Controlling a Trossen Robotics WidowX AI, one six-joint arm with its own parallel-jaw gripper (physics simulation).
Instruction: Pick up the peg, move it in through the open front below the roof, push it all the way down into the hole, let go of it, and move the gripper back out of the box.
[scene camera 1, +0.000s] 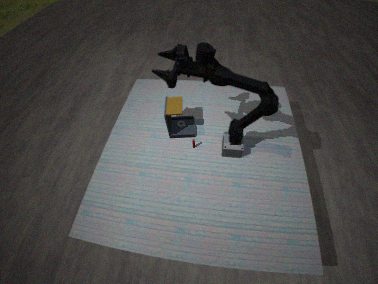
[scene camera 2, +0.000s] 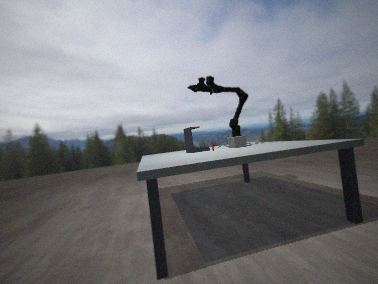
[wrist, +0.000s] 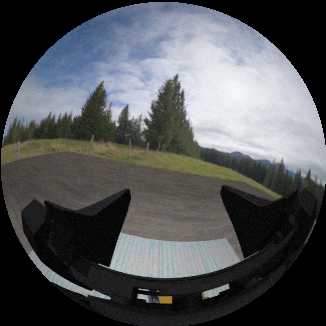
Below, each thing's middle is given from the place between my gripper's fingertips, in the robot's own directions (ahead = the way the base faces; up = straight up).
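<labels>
There's a dark box (scene camera 1: 189, 131), and my hand is well above it, a little past it and a good way to the left of it.
</labels>
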